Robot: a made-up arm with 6 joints. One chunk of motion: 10 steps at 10 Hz.
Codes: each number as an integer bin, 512 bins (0 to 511) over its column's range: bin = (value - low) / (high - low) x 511, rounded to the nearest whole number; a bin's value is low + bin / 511 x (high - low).
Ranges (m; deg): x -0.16..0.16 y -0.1..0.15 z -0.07..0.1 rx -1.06..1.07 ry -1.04..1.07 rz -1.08..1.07
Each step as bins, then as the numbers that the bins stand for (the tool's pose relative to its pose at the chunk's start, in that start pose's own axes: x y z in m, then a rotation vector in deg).
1 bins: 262 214 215 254 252 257
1 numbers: 0.0041 0.0047 0.0015 0.00 0.00 0.00
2 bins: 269 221 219 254 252 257
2 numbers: 0.0085 0.0081 0.0029 0.00 0.00 0.00
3 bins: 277 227 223 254 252 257
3 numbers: 0.0135 0.0111 0.0042 0.00 0.00 0.00
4 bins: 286 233 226 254 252 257
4 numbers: 0.0191 0.0140 0.0052 0.00 0.00 0.00
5 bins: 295 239 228 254 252 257
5 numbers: 0.0247 0.0169 0.0059 0.00 0.00 0.00
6 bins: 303 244 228 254 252 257
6 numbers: 0.0297 0.0194 0.0059 0.00 0.00 0.00
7 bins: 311 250 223 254 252 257
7 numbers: 0.0348 0.0223 0.0042 0.00 0.00 0.00
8 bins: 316 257 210 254 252 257
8 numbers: 0.0379 0.0257 -0.0001 0.00 0.00 0.00
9 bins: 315 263 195 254 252 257
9 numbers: 0.0373 0.0287 -0.0051 0.00 0.00 0.00
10 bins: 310 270 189 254 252 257
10 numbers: 0.0341 0.0321 -0.0071 0.00 0.00 0.00
